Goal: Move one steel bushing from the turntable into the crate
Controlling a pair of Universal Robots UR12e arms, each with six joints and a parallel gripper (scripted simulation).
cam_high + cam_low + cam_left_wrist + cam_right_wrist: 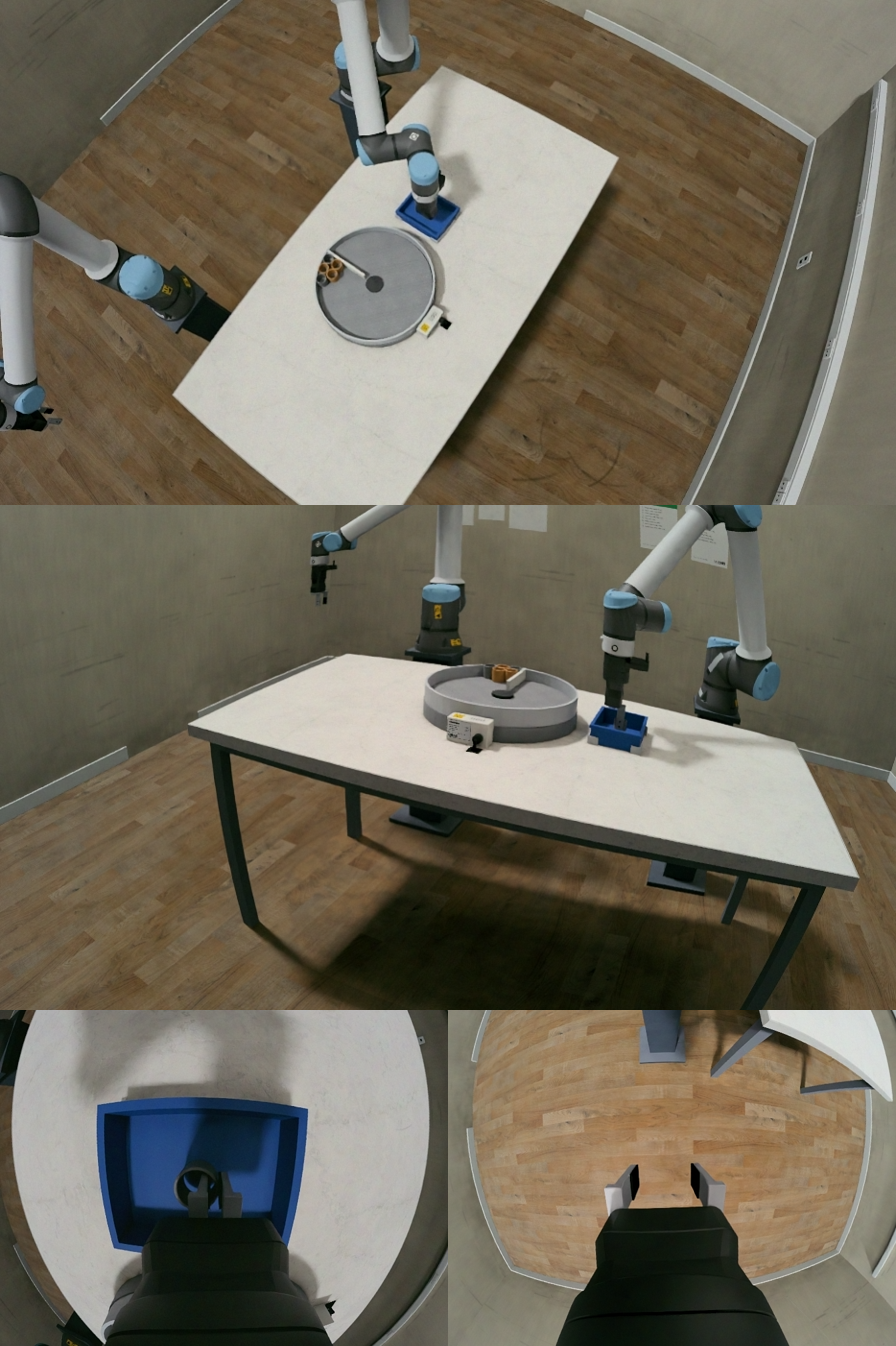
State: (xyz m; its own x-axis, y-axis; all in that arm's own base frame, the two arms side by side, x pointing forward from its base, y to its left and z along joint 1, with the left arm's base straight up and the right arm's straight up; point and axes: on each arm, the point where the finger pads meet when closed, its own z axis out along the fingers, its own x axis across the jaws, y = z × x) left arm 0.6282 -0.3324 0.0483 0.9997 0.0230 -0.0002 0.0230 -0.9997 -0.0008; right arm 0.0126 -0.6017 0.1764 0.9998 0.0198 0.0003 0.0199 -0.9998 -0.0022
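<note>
My left gripper is now 20 mm past the blue crate and 20 mm above it. Also, from my left hand: turntable (340 mm to the right).
</note>
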